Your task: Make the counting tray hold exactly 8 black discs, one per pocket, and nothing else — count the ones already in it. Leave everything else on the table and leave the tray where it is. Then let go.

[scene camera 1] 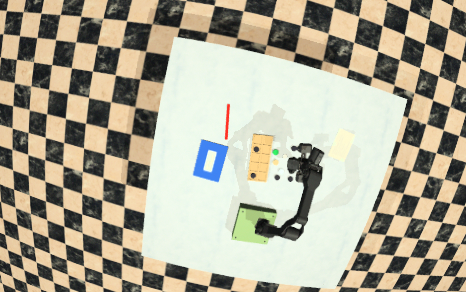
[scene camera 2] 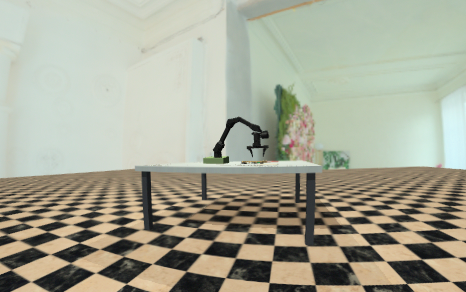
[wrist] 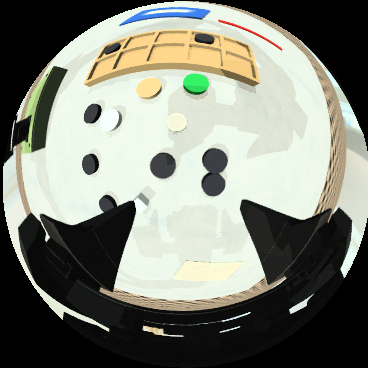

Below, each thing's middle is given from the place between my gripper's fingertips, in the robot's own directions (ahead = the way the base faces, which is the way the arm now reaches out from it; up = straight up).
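Tan counting tray [scene camera 1: 259,161]: 18 cm to the left of my hand, 9 cm behind it, 5 cm below it.
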